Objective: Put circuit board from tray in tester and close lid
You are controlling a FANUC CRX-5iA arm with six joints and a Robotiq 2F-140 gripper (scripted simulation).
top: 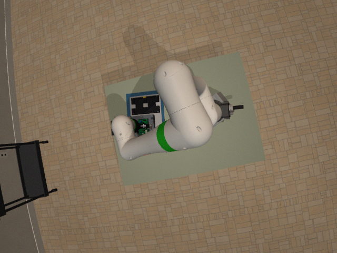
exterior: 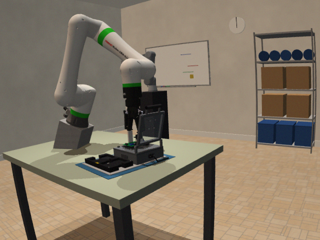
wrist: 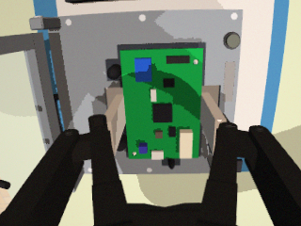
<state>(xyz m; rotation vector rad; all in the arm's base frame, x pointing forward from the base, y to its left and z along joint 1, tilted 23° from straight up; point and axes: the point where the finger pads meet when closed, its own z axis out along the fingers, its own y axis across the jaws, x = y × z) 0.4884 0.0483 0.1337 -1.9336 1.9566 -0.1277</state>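
Right now my hand is 2 cm above the green circuit board. Also, from my hand: lid 12 cm ahead, 8 cm above.
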